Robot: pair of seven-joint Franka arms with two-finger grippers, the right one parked.
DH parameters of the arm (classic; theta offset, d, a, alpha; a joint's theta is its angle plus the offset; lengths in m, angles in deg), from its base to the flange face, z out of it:
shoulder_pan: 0 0.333 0 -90
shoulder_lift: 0 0 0 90
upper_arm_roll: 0 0.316 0.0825 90
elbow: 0 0 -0.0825 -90
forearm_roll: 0 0.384 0 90
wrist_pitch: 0 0 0.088 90
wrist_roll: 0 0.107 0 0
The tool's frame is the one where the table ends.
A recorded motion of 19 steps. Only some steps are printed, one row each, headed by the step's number.
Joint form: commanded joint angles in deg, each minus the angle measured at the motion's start. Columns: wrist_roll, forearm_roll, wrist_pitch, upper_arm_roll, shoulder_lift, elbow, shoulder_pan.
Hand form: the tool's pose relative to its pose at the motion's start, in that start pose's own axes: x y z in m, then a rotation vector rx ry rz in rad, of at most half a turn. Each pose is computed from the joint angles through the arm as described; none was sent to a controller.
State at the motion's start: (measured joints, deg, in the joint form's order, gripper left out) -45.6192 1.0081 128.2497 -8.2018 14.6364 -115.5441 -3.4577
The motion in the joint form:
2: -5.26 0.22 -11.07 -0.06 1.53 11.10 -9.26
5: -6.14 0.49 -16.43 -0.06 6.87 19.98 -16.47
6: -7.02 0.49 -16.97 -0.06 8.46 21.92 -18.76
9: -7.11 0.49 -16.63 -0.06 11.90 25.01 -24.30
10: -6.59 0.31 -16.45 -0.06 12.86 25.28 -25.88
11: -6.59 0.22 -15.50 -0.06 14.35 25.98 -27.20
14: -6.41 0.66 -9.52 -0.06 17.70 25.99 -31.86
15: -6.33 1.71 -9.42 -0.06 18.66 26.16 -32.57
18: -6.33 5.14 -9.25 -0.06 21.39 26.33 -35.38
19: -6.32 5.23 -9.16 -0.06 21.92 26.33 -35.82
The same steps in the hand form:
2: -0.0546 0.0845 -0.0524 0.0273 -0.0135 0.0691
5: -0.1032 0.1496 -0.0554 0.0544 -0.0345 0.1764
6: -0.1217 0.1681 -0.0515 0.0575 -0.0376 0.1995
9: -0.1721 0.2072 -0.0354 0.0588 -0.0414 0.2914
10: -0.1885 0.2156 -0.0261 0.0655 -0.0497 0.3260
11: -0.2008 0.2255 -0.0150 0.0620 -0.0519 0.3471
14: -0.2490 0.2525 0.0180 0.0242 -0.0304 0.4321
15: -0.2558 0.2549 0.0283 0.0415 -0.0231 0.4542
18: -0.2850 0.2608 0.0606 0.1000 0.0020 0.5326
19: -0.2901 0.2614 0.0670 0.1073 -0.0009 0.5412

